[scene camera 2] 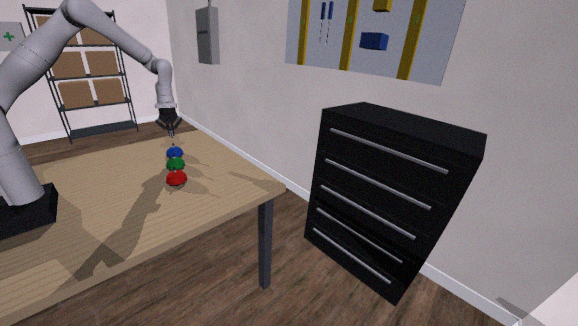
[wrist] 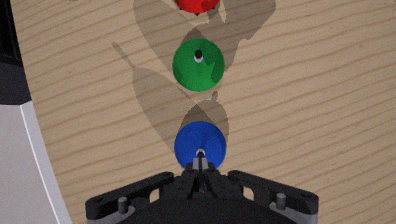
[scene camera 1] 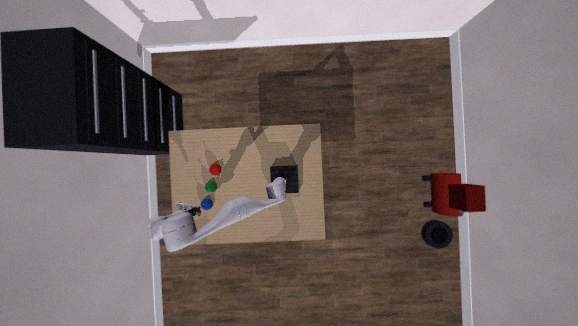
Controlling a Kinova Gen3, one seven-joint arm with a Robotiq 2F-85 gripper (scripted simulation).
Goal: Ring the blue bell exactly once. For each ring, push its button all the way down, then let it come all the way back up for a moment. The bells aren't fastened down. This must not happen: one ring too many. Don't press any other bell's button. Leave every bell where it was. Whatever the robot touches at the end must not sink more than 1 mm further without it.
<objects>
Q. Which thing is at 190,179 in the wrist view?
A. My gripper.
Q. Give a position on a green bell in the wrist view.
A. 198,65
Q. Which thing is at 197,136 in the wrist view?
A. A blue bell.
</objects>
